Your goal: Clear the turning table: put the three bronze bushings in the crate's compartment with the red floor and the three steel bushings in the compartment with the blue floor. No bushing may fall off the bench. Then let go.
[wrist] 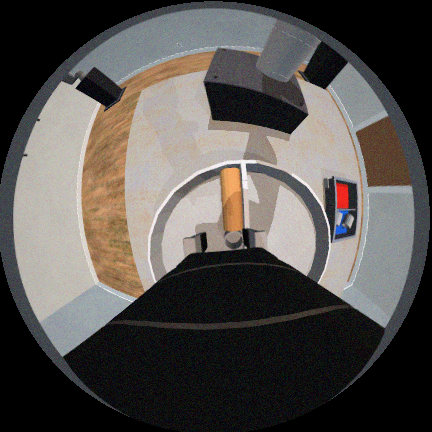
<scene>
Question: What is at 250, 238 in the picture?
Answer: My gripper.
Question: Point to a crate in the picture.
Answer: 341, 194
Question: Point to a turning table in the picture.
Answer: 274, 199
</scene>
